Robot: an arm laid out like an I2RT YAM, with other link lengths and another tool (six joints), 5 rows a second.
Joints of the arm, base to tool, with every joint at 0 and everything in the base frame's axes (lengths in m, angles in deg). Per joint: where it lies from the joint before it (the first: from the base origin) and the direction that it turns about. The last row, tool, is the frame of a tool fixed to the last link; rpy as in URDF.
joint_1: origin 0 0 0.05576 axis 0 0 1
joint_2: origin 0.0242 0.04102 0.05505 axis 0 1 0
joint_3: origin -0.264 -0.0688 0 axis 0 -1 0
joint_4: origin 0.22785 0.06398 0.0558 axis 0 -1 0
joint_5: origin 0.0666 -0.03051 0.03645 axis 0 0 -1
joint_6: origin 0.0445 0 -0.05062 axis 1 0 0
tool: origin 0.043 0.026 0.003 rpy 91.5 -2.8 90
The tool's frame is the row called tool.
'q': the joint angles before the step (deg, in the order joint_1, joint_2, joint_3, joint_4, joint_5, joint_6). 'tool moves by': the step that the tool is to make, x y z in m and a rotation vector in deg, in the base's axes. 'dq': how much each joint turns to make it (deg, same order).
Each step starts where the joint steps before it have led.
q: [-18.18 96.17 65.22 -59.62 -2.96 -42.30]
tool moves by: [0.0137 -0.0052 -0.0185 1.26 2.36 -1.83]
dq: [-0.39 5.78 1.62 1.60 -0.50 1.42]
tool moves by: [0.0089 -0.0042 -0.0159 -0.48 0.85 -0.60]
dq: [-0.05 3.63 0.45 2.56 0.69 0.59]
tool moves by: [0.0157 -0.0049 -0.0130 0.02 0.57 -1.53]
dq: [0.01 4.63 2.81 1.35 0.06 1.55]
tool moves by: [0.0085 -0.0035 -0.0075 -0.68 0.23 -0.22]
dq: [0.07 2.47 1.64 0.84 0.69 0.34]
